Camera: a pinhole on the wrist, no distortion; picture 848 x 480 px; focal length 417.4 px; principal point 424.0 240.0 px. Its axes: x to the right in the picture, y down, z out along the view. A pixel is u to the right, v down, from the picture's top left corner.
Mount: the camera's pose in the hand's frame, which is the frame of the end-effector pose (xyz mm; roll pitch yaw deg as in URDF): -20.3 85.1 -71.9 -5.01 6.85 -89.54
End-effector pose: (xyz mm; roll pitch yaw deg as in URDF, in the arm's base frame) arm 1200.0 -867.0 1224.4 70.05 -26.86 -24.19
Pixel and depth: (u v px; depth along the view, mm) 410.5 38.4 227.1
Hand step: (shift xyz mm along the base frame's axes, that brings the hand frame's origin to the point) -190.7 -58.7 53.4
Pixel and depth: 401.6 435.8 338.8
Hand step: -12.1 -229.1 207.8
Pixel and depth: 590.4 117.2 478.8
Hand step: -260.2 -347.3 -70.9
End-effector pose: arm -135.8 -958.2 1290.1 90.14 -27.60 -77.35
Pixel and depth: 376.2 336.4 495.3
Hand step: -386.9 -171.3 137.9
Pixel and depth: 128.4 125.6 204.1
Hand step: -180.9 109.6 152.6
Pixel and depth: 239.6 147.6 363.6
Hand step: -340.5 81.5 144.4
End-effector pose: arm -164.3 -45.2 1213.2 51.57 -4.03 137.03
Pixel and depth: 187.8 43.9 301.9
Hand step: 163.3 -58.3 320.4
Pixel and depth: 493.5 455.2 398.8
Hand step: 16.5 322.9 180.6
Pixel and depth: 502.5 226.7 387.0
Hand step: 182.7 182.6 162.3
